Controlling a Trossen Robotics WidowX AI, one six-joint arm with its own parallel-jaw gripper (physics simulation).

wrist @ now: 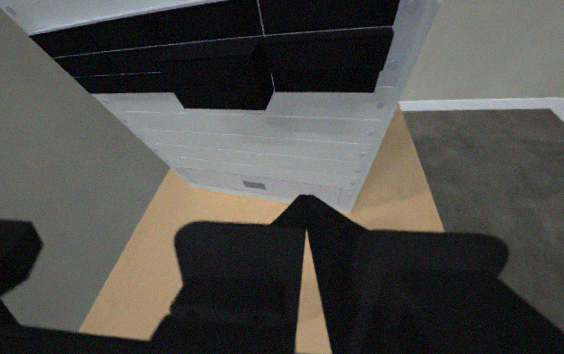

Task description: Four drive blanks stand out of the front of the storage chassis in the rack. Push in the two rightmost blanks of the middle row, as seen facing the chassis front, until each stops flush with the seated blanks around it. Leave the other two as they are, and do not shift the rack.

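Places are measured from the arm's base along level axes (x ahead, y left, z up), in centimetres.
Pixels of known places: gripper, fingertip midpoint: [305,201].
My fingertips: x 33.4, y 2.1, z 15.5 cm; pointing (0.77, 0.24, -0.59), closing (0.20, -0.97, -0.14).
Observation:
Ahead of a thing's pixels: the offset from my fingertips to its top centre. "pt": to the spot under its first point. Level surfaces: height alone.
The black storage chassis {pt dy +22.3, dx +13.9, dz +5.9 cm} [125,31] crosses the top of the wrist view, in the light grey rack. A dark drive blank {dy +11.9, dx +16.5, dz +4.1 cm} [220,80] left of the vertical seam stands well out of the front. Its lower end overhangs the grey panels; the dark shading hides which row it belongs to. Right of the seam, another blank {dy +0.9, dx +18.9, dz +4.1 cm} [327,52] at the right end of the middle row appears to stand out, with a ledge along its top and a step at its right edge. My gripper [305,201] is shut and empty, its tips in view below the chassis, apart from the blanks.
Light grey panels [240,135] with thin seams fill the rack {pt dy -5.8, dx +15.8, dz -1.5 cm} [385,85] below the chassis. The rack stands on a tan table top {dz -37.6 cm} [150,240]. A grey wall or panel [65,150] is at left. Dark floor [480,165] and a pale wall [495,50] lie at right.

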